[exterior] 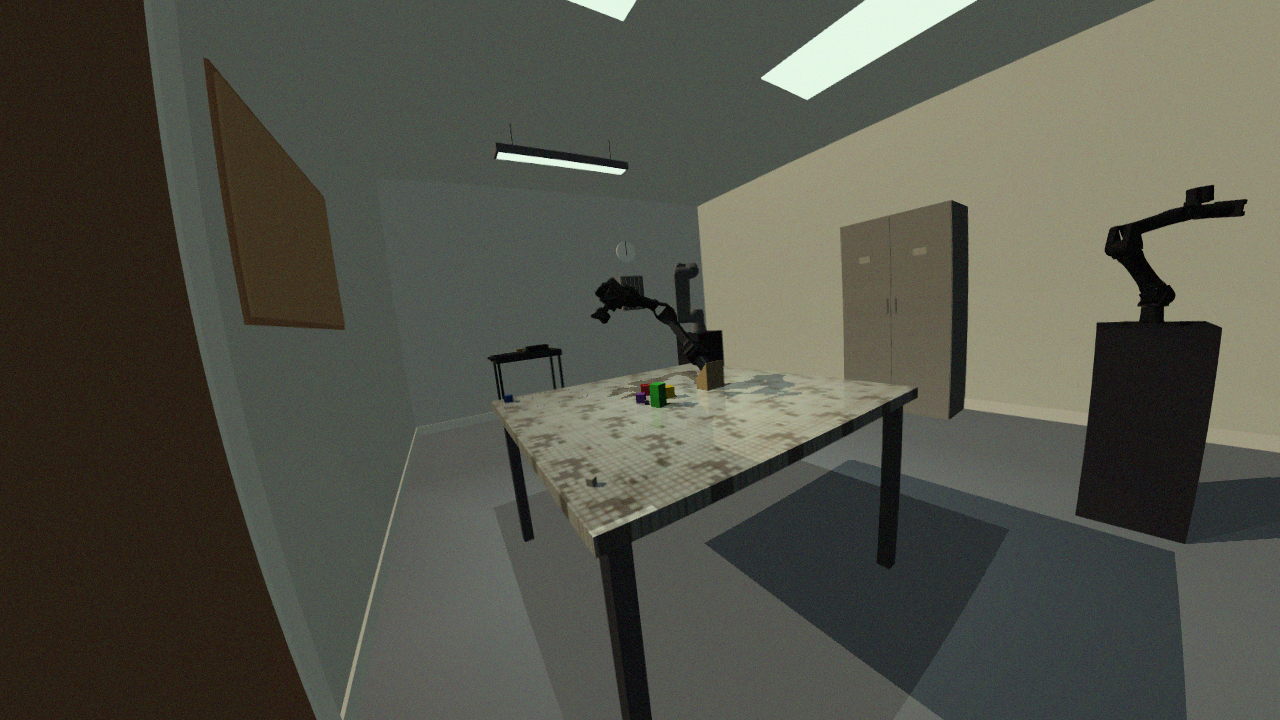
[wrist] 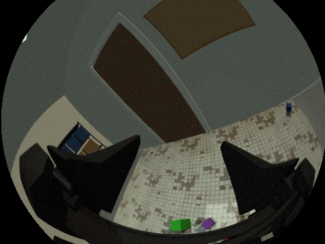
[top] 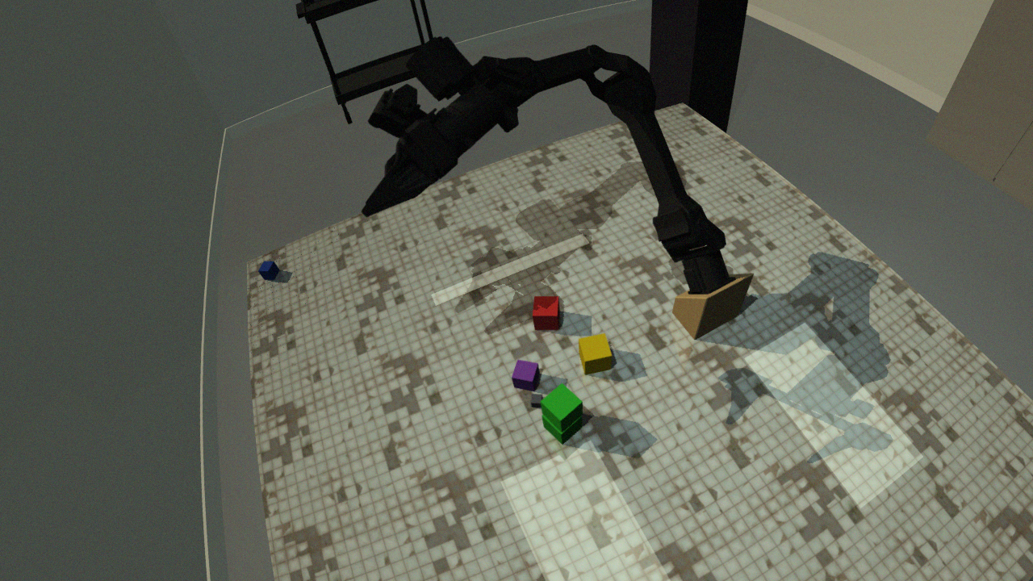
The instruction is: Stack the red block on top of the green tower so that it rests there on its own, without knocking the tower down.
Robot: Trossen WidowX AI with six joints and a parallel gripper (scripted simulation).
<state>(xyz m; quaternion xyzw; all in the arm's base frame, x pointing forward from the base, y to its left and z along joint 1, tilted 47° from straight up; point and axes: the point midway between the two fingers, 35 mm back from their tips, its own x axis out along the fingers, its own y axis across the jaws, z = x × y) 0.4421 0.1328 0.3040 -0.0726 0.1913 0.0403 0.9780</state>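
Now: the red block 210 mm behind my gripper tip, 20 mm to the right of it and 370 mm below it. From my gripper tip the other things lie so: purple block (130 mm behind, 70 mm to the left, 380 mm below); then yellow block (240 mm behind, 100 mm to the left, 370 mm below); then small grey block (120 mm behind, 120 mm to the left, 390 mm below).
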